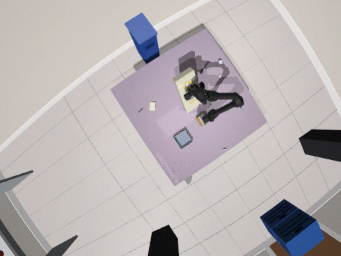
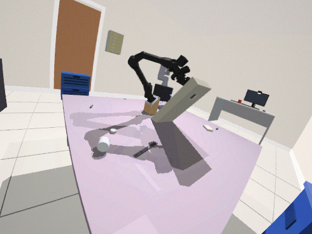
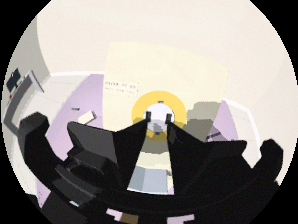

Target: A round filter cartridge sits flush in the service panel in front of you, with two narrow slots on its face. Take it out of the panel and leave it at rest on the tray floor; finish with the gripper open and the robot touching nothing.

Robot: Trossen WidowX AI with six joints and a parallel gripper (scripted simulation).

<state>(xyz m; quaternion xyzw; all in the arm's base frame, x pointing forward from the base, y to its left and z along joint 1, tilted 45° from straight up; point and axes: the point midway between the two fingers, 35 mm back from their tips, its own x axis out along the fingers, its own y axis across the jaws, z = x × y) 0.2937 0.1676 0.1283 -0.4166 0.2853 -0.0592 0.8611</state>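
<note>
The round filter cartridge lies 30 mm ahead of my gripper tip and 20 mm below it. The rest, counted from my gripper tip: grey tray (410 mm behind, 250 mm to the left, 290 mm below); then cream block (60 mm ahead, 360 mm to the left, 290 mm below).
</note>
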